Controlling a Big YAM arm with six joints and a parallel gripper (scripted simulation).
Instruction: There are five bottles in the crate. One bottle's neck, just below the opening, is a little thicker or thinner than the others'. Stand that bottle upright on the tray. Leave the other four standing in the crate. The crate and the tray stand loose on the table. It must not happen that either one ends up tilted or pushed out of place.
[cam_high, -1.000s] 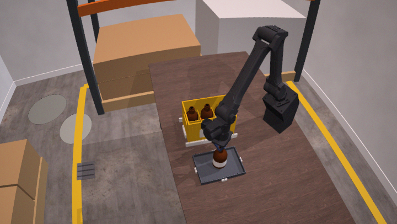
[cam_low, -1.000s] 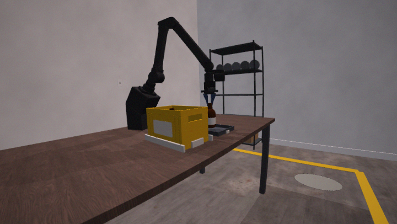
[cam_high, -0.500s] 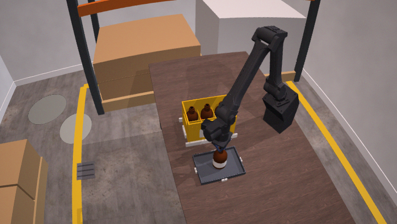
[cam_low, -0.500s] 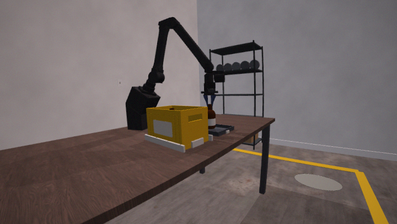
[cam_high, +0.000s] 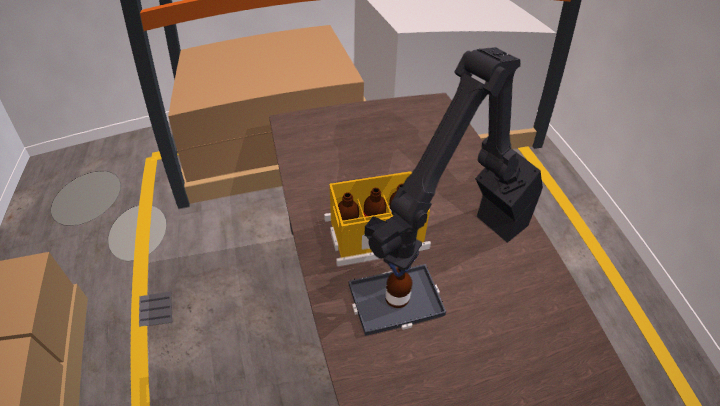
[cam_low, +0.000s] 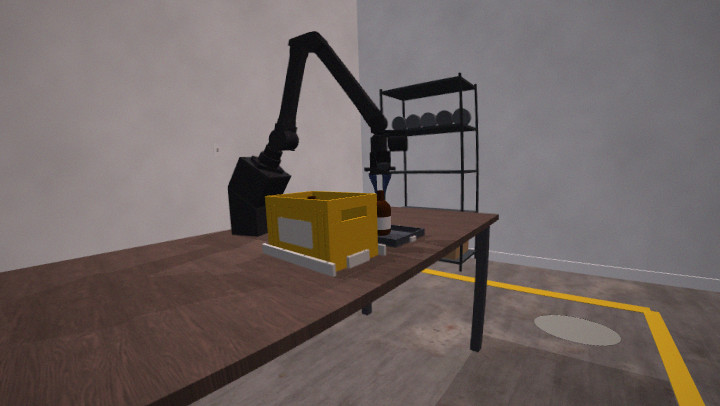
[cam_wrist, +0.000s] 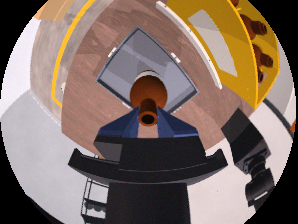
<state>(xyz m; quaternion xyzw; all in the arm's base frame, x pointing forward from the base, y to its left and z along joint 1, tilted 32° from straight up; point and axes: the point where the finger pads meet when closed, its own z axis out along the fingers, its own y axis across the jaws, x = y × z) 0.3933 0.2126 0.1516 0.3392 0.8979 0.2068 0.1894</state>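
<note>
Right now the glass bottle is 70 mm below my hand. From my hand the other things lie so: dark tray: 140 mm below; then yellow crate: 270 mm to the right, 70 mm below, 20 mm ahead.
</note>
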